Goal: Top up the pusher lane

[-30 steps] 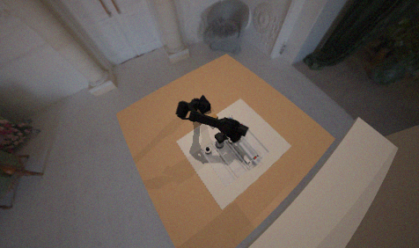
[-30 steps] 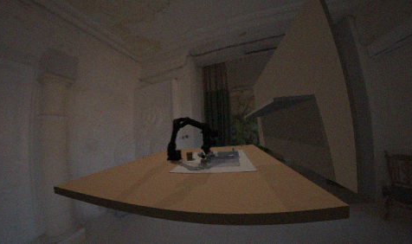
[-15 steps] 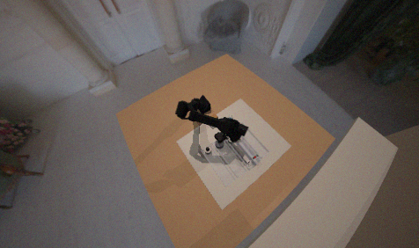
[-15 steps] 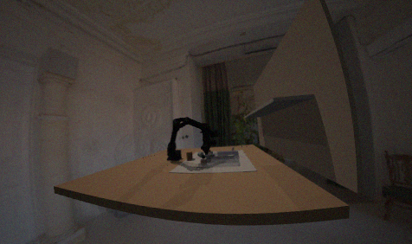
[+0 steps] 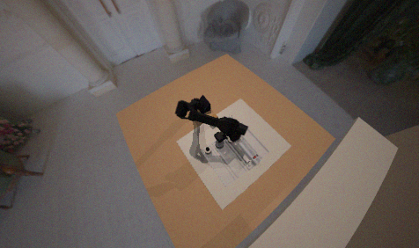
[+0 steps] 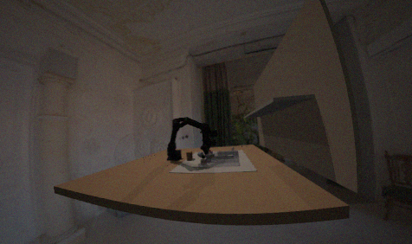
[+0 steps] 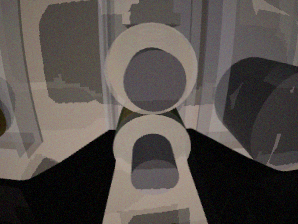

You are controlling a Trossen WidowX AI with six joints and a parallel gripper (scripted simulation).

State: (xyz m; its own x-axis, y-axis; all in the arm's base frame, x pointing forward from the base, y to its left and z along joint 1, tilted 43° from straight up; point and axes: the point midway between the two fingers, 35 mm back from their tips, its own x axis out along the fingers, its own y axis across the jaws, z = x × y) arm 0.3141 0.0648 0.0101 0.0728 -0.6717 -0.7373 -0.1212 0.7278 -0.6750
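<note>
Now: the brownish block 16 cm behind my gripper tip and 2 cm to the right of it. From my gripper tip the other things lie so: pusher plate (14 cm ahead, 5 cm to the left, 2 cm above); then red-marked item (22 cm ahead, 6 cm to the left, 4 cm above); then grey lane fixture (15 cm ahead, 4 cm to the left, 1 cm below).
</note>
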